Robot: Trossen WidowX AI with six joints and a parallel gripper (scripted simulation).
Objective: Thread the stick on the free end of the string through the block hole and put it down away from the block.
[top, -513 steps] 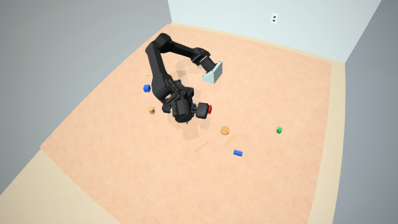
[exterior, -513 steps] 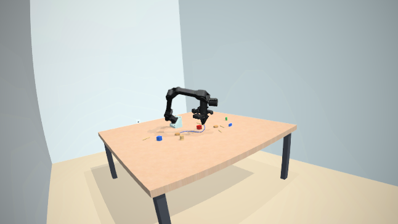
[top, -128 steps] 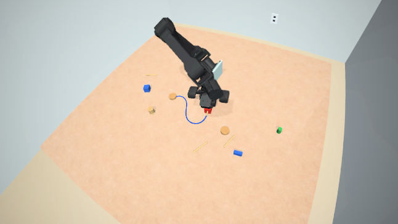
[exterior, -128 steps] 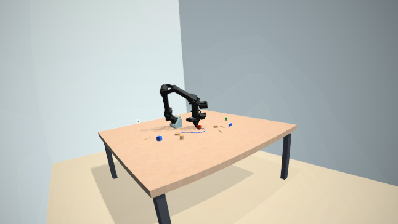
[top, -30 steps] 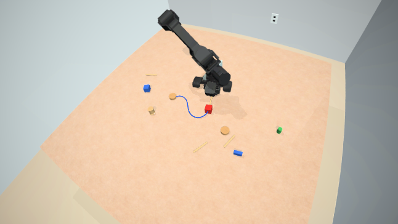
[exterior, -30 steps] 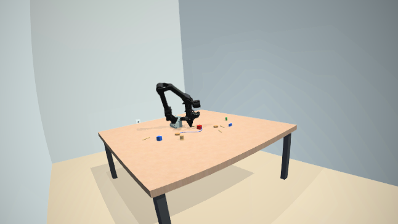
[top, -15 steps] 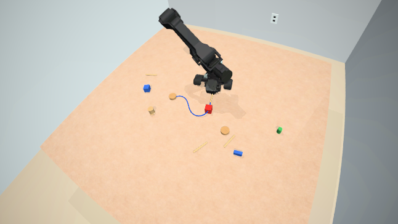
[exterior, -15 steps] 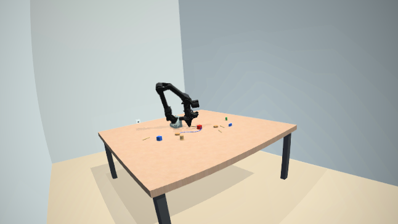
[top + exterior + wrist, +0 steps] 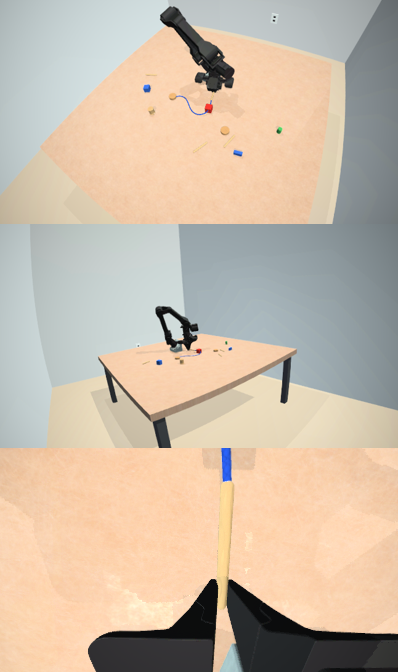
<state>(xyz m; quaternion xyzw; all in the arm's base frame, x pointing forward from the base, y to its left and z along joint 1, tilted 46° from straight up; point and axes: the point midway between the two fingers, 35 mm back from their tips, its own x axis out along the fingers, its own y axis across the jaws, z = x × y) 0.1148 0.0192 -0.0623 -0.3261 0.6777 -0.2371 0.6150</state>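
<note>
Right now the red block is 11 cm ahead of my gripper tip, 2 cm to the left of it and 1 cm above it. From my gripper tip the other things lie so: wooden spool (25 cm to the right, 23 cm ahead, 1 cm above); then blue cube (36 cm to the right, 10 cm ahead, 1 cm above); then thin wooden stick (4 cm ahead, 1 cm to the left, 1 cm above).
</note>
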